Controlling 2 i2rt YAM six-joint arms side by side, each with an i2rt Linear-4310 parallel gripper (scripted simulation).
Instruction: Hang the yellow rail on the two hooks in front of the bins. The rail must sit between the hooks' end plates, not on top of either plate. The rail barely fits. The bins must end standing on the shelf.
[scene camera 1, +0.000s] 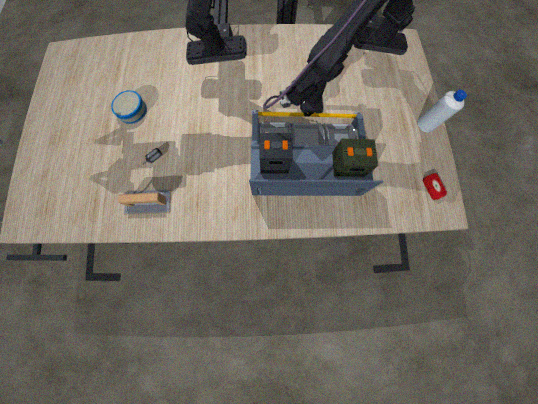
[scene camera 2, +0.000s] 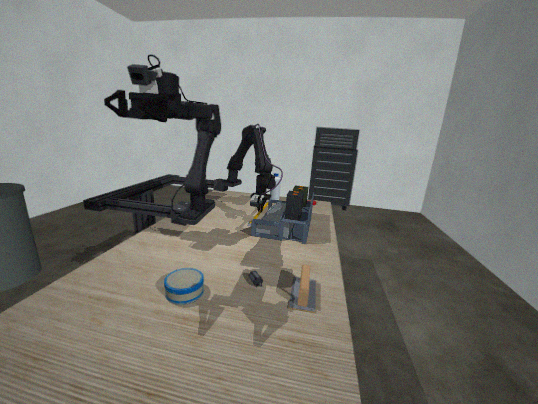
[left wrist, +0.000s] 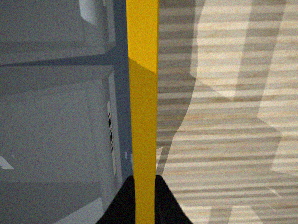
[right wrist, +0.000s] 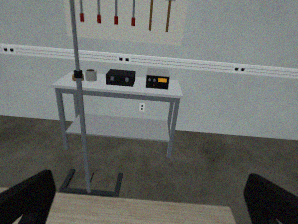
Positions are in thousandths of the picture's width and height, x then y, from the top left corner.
Scene:
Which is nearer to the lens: the white bottle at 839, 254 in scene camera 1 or the blue-grey shelf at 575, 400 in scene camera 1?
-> The blue-grey shelf.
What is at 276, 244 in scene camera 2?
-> My right gripper.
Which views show the blue-rimmed tin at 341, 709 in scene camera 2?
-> Scene camera 1 and scene camera 2 only.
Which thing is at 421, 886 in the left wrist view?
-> My left gripper.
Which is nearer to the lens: the blue-grey shelf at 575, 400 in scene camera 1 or the wooden-handled float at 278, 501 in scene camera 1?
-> The blue-grey shelf.

